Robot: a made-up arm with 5 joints.
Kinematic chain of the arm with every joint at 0, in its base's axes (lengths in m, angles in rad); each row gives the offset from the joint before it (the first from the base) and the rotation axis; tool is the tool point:
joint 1: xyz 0 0 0.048 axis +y
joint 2: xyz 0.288 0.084 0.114 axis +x
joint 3: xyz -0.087 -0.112 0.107 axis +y
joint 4: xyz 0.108 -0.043 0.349 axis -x
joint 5: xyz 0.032 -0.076 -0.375 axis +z
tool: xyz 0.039 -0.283 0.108
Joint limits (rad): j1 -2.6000..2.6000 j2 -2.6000..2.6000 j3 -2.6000..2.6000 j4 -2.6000..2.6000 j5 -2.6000..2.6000
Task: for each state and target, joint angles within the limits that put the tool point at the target. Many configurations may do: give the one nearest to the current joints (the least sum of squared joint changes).
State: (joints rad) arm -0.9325 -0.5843 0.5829 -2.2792 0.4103
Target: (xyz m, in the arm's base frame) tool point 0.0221 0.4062 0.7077
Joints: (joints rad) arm -1.1803 -0.3997 0.5012 -2.3352 0.4816
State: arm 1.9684 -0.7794 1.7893 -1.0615 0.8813
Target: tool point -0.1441 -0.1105 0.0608
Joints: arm 2.3036 -0.7533 2.0572 -1.1152 1.1428
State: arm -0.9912 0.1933 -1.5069 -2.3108 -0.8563
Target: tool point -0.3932 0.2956 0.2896
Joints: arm -0.8053 0.2172 -1.1447 -2.4710 -0.5059
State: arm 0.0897 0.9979 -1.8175 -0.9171 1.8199
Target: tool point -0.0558 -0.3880 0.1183
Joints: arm -0.1018 1.6705 -1.8563 -0.7659 1.5972
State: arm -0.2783 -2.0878 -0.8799 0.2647 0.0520
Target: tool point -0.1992 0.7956 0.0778
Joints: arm -0.5206 -2.5510 -1.2508 0.8151 -0.0913
